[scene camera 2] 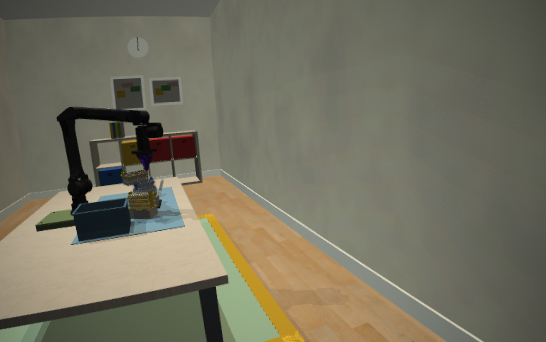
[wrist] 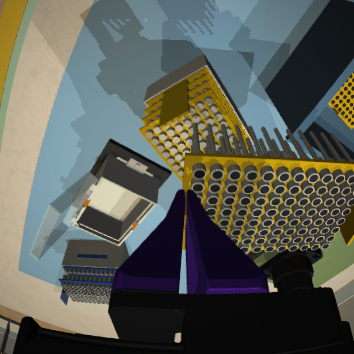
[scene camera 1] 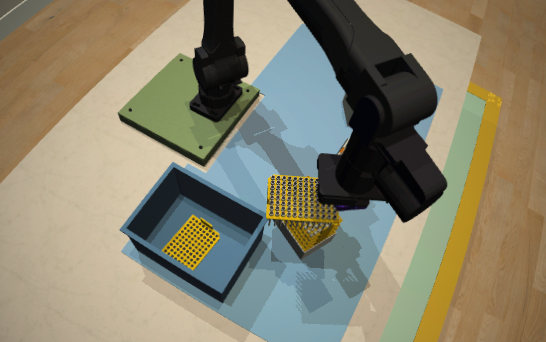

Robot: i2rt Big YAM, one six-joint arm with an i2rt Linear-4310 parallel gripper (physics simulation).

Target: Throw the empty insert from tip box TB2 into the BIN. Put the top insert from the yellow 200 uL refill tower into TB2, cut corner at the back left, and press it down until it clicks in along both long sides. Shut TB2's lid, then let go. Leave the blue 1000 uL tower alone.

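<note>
My gripper [scene camera 2: 145, 168] [wrist: 184, 197] is shut on the edge of a yellow insert [scene camera 1: 295, 197] [wrist: 272, 205] full of tips. It holds the insert level above the yellow tower [scene camera 1: 305, 240] [scene camera 2: 143, 204] [wrist: 175, 134], turned relative to it, tips hanging down. TB2 [wrist: 131, 176] stands open beside the tower in the wrist view, its inside without an insert and its clear lid [wrist: 54, 224] swung out; the arm hides it in scene camera 1. The discarded empty insert [scene camera 1: 192, 242] [wrist: 345, 103] lies in the blue BIN [scene camera 1: 231, 255] [scene camera 2: 102, 221] [wrist: 305, 57].
The blue 1000 uL tower [wrist: 89, 259] stands beyond TB2 in the wrist view. The green base plate [scene camera 1: 165, 115] [scene camera 2: 52, 220] carries the arm's base. The BIN's raised walls stand close beside the yellow tower.
</note>
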